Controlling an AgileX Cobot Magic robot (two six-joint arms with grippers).
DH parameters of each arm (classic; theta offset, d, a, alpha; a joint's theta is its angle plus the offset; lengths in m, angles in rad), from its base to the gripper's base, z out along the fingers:
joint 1: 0 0.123 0 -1.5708
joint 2: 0.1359 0 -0.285 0
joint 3: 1.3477 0 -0.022 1.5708
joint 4: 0 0.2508 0 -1.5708
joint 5: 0 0 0.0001 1.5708
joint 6: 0 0.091 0 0
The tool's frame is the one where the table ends.
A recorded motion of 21 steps. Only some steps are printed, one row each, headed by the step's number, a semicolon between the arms.
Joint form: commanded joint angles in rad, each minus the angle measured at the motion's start. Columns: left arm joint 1, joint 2, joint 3, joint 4, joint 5, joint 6; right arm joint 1, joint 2, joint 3, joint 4, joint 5, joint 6.
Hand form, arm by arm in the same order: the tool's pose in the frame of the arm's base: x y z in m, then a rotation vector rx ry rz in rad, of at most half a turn. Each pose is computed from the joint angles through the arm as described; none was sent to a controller.
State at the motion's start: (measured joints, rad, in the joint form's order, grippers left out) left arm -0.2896 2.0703 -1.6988 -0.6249 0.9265 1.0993; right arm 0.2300 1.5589 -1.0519 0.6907 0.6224 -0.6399
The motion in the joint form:
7: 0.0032 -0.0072 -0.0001 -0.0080 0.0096 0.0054; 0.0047 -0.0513 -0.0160 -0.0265 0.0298 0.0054
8: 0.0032 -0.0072 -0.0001 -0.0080 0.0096 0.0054; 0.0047 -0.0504 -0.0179 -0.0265 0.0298 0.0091
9: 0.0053 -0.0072 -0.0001 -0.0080 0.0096 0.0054; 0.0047 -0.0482 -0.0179 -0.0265 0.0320 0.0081
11: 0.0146 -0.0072 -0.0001 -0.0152 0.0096 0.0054; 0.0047 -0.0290 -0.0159 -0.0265 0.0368 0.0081
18: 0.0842 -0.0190 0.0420 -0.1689 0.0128 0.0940; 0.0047 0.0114 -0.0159 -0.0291 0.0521 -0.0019
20: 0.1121 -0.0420 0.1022 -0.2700 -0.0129 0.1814; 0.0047 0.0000 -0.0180 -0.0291 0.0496 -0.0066
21: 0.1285 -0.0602 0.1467 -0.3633 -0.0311 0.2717; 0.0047 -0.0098 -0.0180 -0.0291 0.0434 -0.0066
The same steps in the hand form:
7: 0.4198 -0.1688 0.2346 1.3341 2.1755 -0.5106; 0.2999 0.1068 0.2755 -0.5456 2.3890 0.5405
8: 0.4198 -0.1688 0.2346 1.3341 2.1755 -0.5106; 0.3002 0.1068 0.2758 -0.5413 2.3894 0.5420
9: 0.4202 -0.1680 0.2346 1.3317 2.1767 -0.5098; 0.3004 0.1070 0.2750 -0.5437 2.3927 0.5431
11: 0.4217 -0.1645 0.2349 1.3152 2.1810 -0.5137; 0.3025 0.1077 0.2681 -0.5455 2.4174 0.5484
18: 0.4259 -0.1423 0.2353 1.2033 2.1536 -0.6201; 0.3067 0.1093 0.2546 -0.5664 2.4647 0.5559
20: 0.4230 -0.1330 0.2341 1.1530 2.1110 -0.6567; 0.3057 0.1089 0.2590 -0.5712 2.4474 0.5508
21: 0.4204 -0.1285 0.2347 1.1240 2.0563 -0.6807; 0.3049 0.1085 0.2623 -0.5681 2.4334 0.5457

